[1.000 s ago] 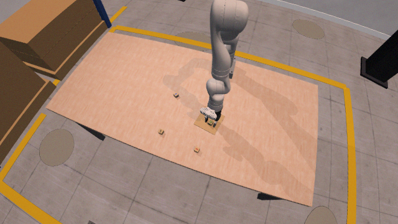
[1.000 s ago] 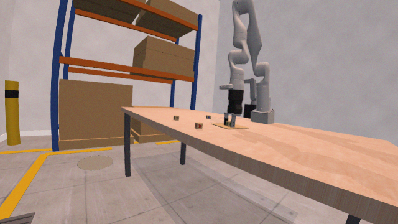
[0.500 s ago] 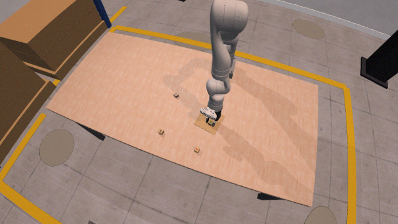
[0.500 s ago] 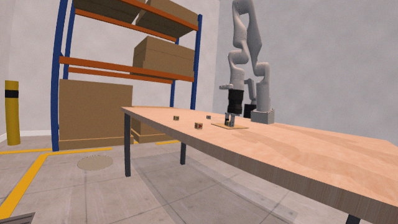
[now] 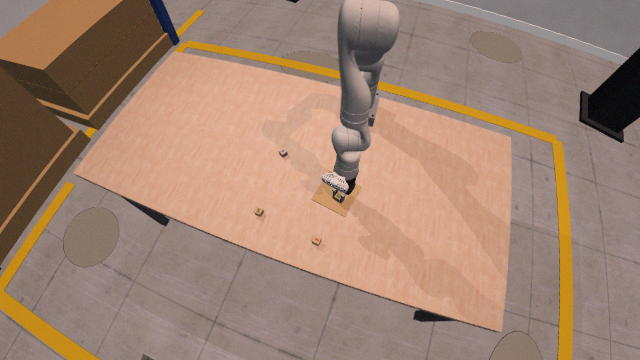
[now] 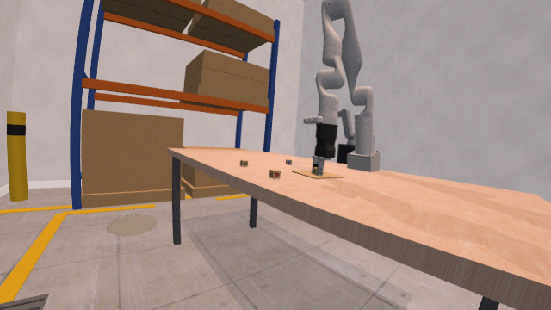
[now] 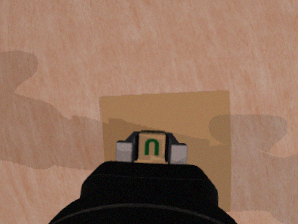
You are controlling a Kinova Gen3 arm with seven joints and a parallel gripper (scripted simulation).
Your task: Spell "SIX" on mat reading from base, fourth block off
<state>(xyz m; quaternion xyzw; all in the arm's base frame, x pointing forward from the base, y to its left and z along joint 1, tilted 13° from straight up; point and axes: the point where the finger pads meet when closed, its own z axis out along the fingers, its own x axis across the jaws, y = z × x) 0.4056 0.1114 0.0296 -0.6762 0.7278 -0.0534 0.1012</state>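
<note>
Right now the tan mat is 2 cm to the right of my hand, 2 cm below it and 2 cm behind it. From my hand the other things lie so: block: 18 cm ahead, 2 cm to the left, 1 cm below.
</note>
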